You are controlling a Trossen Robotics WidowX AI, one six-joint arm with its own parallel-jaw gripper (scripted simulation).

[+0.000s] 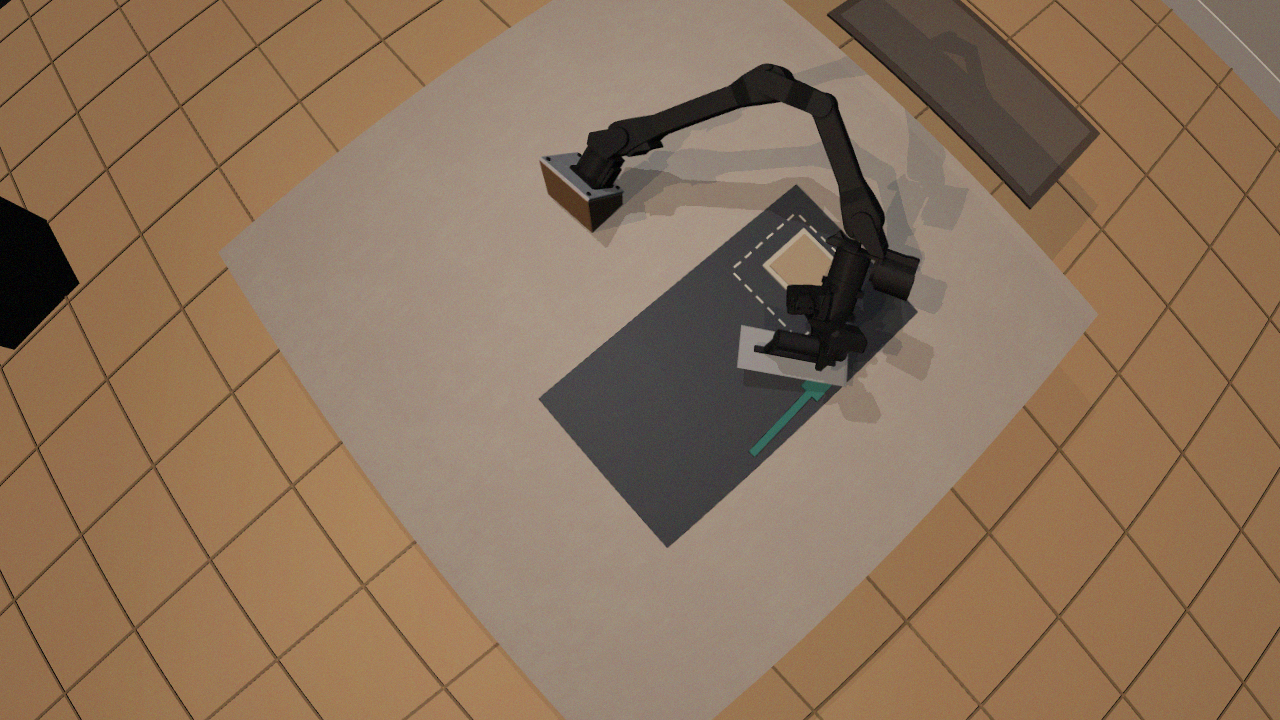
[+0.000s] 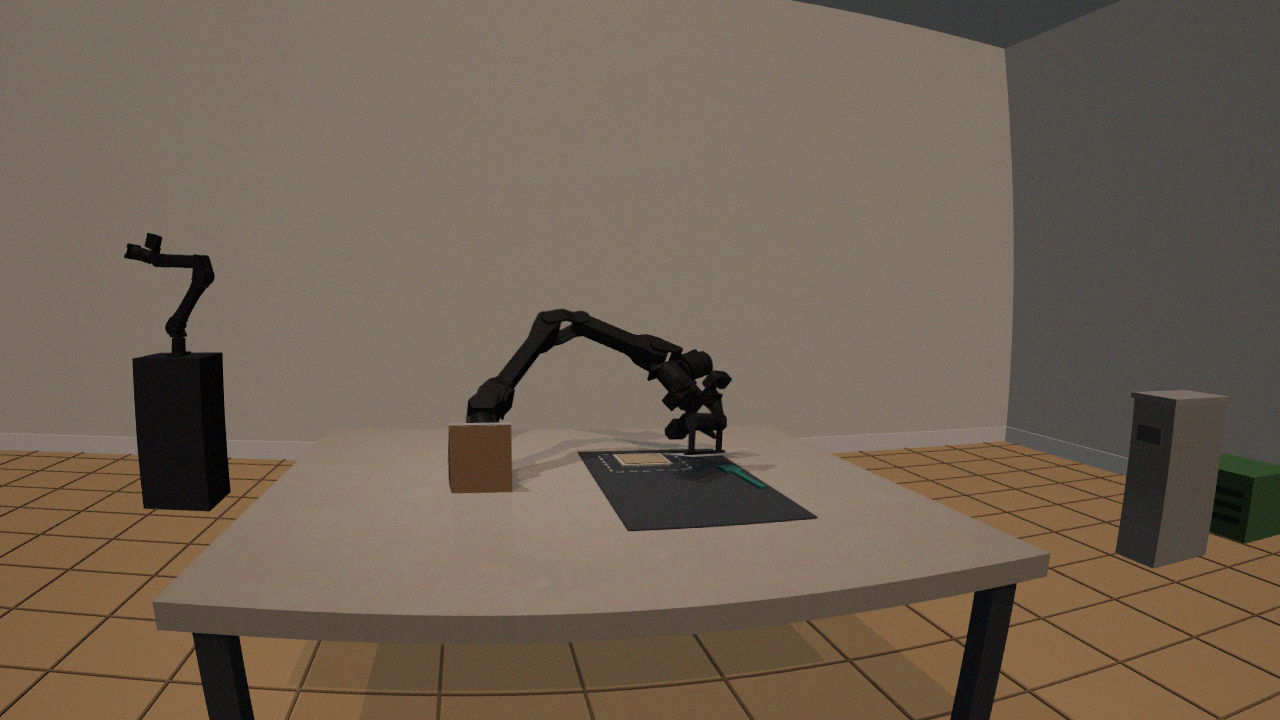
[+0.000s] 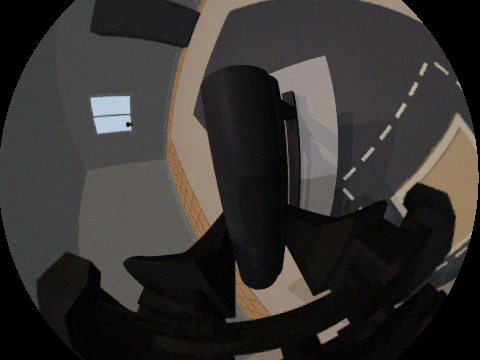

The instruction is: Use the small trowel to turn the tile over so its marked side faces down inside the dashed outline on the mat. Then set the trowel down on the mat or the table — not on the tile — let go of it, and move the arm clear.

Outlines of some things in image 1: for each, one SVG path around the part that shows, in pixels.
My gripper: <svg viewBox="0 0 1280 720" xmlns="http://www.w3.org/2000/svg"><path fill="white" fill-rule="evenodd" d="M863 284L848 284L837 280L828 273L827 277L823 276L822 286L787 285L787 313L790 315L805 315L811 326L811 336L819 337L821 340L817 357L809 356L810 361L816 361L816 371L823 371L844 350L864 353L867 345L865 335L857 326L845 324L846 321L855 322L856 317L853 314L857 299L864 297L864 293L861 291Z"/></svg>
A tan tile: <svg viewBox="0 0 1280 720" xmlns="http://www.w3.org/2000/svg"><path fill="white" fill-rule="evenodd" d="M805 227L762 265L786 291L787 285L822 286L823 276L828 276L832 265L833 257Z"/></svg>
A green trowel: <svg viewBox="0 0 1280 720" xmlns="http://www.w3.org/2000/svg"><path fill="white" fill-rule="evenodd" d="M833 384L806 381L801 386L805 390L802 396L748 452L755 456L779 433L781 428L804 406L810 397L817 402Z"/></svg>
